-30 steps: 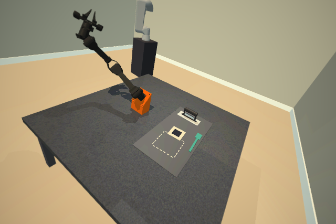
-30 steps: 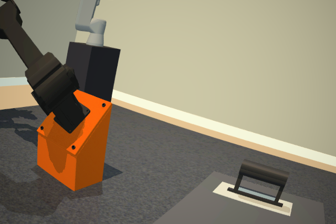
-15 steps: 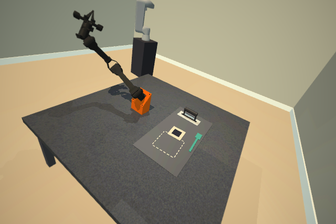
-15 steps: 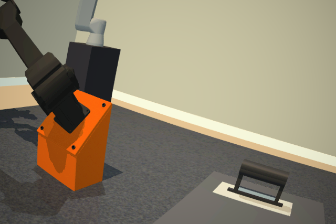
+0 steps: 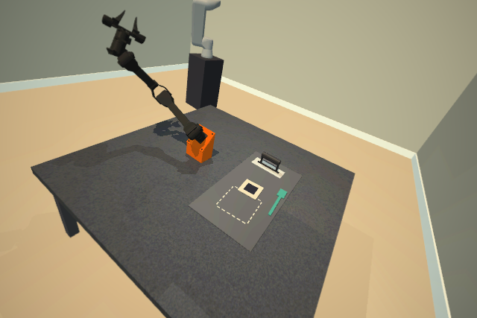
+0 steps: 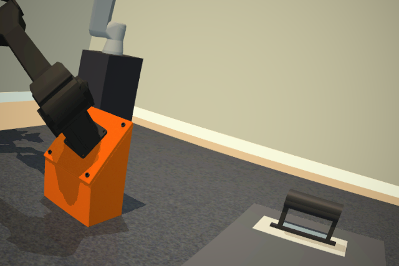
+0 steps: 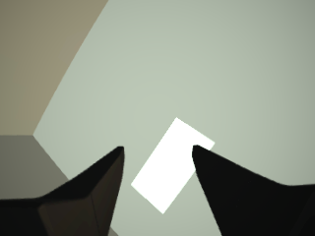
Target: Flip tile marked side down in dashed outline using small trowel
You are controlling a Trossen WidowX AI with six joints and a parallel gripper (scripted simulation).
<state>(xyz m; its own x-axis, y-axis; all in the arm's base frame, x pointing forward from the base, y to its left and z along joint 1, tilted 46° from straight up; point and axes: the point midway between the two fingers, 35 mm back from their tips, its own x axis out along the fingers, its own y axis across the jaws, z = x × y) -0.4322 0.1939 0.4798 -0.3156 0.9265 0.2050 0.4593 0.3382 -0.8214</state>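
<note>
The dark handled tool is 740 mm ahead of my gripper tip, 640 mm below it and 470 mm to the left of it. The rest, counted from my gripper tip: grey mat: 780 mm ahead, 700 mm below, 250 mm to the left; cream tile: 780 mm ahead, 670 mm below, 230 mm to the left; teal trowel: 920 mm ahead, 670 mm below, 290 mm to the left.
</note>
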